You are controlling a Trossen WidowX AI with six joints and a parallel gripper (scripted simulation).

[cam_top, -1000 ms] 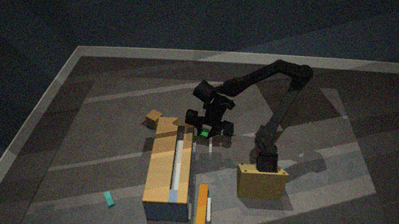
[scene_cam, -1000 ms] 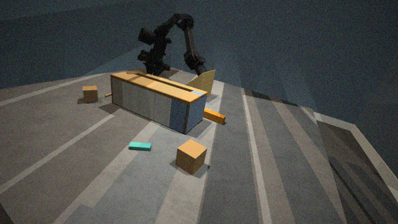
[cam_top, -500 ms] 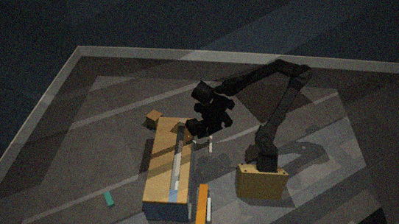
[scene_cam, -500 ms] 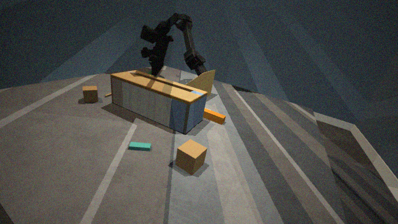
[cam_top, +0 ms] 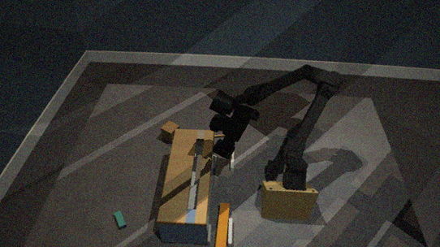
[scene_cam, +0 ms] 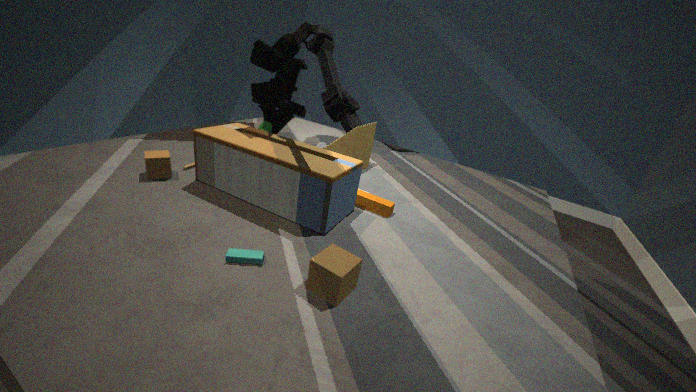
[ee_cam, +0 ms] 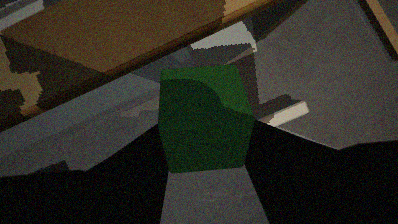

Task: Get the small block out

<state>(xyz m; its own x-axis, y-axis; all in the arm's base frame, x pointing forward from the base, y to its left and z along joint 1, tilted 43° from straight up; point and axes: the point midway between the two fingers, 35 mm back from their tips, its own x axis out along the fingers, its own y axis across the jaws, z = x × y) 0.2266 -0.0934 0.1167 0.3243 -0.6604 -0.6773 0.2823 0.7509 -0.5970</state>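
Now: the green block 10 mm ahead of my gripper tip and 10 mm above it. From my gripper tip the other things lie so: orange cube 230 mm ahead, 160 mm to the right, 80 mm below; then box 110 mm to the left, 70 mm ahead, 50 mm below.
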